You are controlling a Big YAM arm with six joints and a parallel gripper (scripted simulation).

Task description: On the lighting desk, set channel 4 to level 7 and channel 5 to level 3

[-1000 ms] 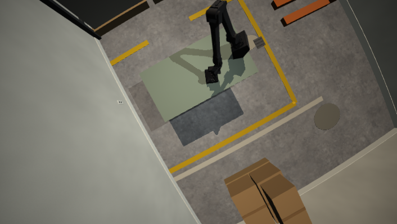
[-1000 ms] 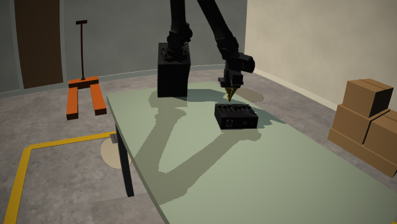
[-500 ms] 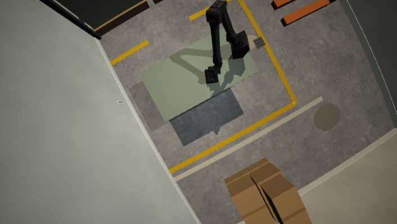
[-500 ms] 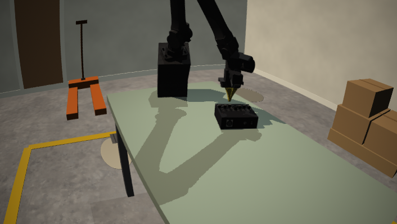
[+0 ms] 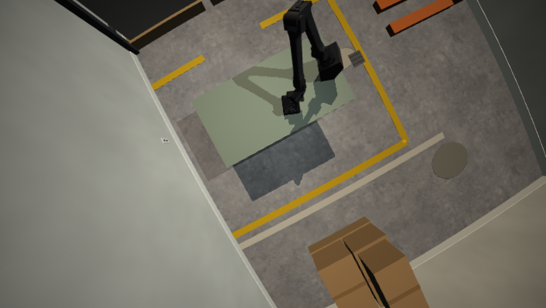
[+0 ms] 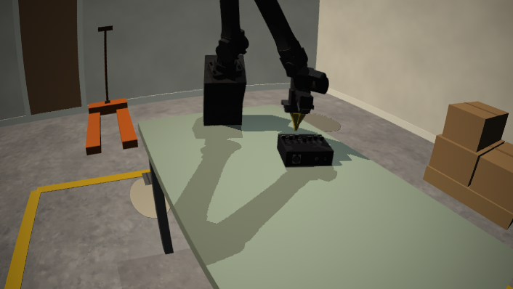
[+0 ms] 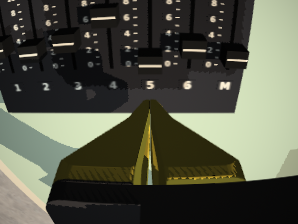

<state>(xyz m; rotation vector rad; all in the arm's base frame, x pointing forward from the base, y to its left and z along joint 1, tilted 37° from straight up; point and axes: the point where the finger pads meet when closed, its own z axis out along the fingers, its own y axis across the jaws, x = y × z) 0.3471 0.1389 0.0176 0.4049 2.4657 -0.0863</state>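
Right now my hand is 2 cm short of the channel 5 fader cap, 2 cm above it and 1 cm to the left of it. The rest, counted from my hand: channel 4 fader cap: 5 cm ahead, 2 cm below; master fader cap: 5 cm to the right, 2 cm below, 1 cm ahead; channel 6 fader cap: 3 cm to the right, 2 cm below, 2 cm ahead.
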